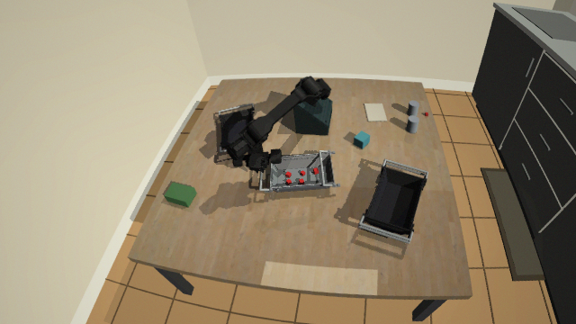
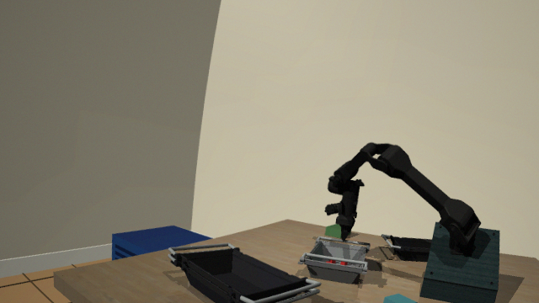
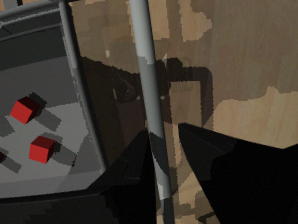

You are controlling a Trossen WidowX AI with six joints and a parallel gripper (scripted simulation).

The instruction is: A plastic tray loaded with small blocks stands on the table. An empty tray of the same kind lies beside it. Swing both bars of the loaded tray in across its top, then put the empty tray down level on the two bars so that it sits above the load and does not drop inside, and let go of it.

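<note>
Now: gripper tip 30 cm past the black tray, 18 cm to the left of it and 2 cm above it. The rest, counted from my gripper tip: green block (11 cm ahead, 35 cm to the right, 4 cm below); teal cube (25 cm behind, 42 cm to the left, 4 cm below); beige pad (49 cm behind, 50 cm to the left, 6 cm below).
</note>
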